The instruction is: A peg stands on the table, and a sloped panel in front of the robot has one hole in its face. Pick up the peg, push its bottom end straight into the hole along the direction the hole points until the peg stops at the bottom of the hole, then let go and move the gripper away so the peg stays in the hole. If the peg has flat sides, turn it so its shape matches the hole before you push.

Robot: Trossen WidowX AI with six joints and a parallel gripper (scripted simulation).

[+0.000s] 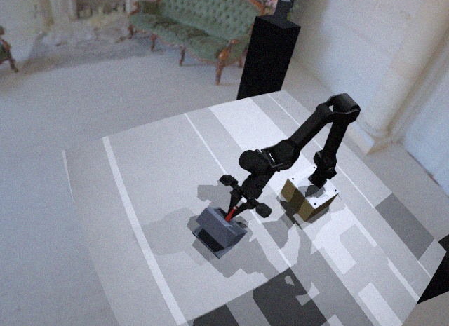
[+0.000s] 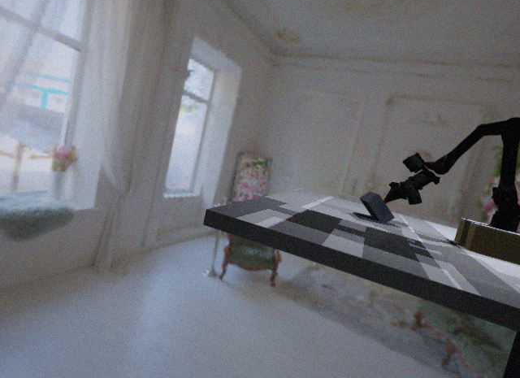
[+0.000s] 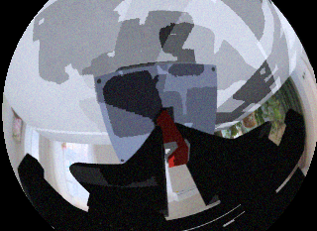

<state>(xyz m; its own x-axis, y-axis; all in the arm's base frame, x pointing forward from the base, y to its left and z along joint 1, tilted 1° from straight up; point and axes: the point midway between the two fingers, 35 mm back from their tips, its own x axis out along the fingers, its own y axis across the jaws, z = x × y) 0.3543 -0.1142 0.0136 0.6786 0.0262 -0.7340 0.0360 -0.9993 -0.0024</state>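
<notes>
Now: gripper tip 3 cm short of the panel and 3 cm above it. From my gripper tip the other things lie so: red peg (1 cm behind, 1 cm above).
</notes>
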